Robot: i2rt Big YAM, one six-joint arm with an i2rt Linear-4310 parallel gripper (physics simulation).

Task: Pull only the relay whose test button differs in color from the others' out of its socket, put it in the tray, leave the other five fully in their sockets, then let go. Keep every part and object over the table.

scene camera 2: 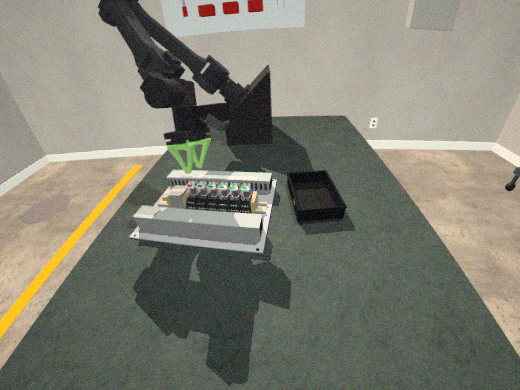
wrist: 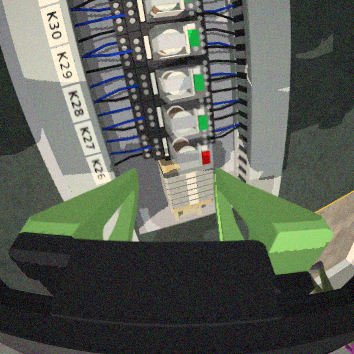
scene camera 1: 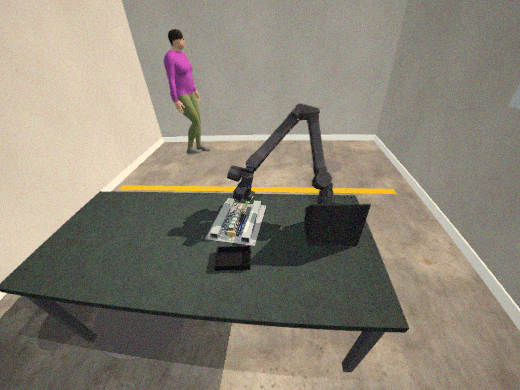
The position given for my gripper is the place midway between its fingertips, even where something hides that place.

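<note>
Visible here are a panel plate (wrist: pixel 152 212) and my gripper (scene camera 2: pixel 194 170) (wrist: pixel 175 176).
</note>
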